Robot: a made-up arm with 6 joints.
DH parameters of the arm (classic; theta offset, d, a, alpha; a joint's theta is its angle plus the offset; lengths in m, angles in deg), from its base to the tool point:
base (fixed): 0 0.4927 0.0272 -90
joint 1: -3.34 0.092 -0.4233 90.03
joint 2: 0 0.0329 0.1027 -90.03
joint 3: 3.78 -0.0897 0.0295 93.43
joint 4: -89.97 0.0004 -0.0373 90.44
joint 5: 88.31 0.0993 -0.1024 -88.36
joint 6: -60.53 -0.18 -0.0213 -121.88
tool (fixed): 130.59 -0.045 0 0
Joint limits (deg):
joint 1: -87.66..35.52
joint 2: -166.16..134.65
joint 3: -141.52..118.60
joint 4: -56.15..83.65
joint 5: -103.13..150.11
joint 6: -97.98..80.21
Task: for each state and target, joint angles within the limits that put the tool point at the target. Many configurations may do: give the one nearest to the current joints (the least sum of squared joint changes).
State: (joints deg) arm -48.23 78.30 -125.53 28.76 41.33 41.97
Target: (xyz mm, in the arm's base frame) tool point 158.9 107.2 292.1
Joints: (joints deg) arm -87.66 73.83 -132.35 -4.37 80.45 51.25
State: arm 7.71 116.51 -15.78 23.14 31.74 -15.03
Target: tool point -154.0 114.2 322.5
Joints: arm -12.32 86.21 -0.48 0.02 2.20 -7.61
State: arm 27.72 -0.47 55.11 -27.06 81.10 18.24
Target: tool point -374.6 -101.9 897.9
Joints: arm 33.16 -46.04 41.43 -15.22 59.46 19.05
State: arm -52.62 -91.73 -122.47 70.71 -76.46 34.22
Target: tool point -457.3 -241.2 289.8
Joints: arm -32.92 -81.05 -141.52 61.76 -58.68 27.18
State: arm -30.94 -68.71 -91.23 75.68 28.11 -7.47
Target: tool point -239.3 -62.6 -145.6
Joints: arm -78.01 -87.64 -93.88 60.00 36.31 -3.95
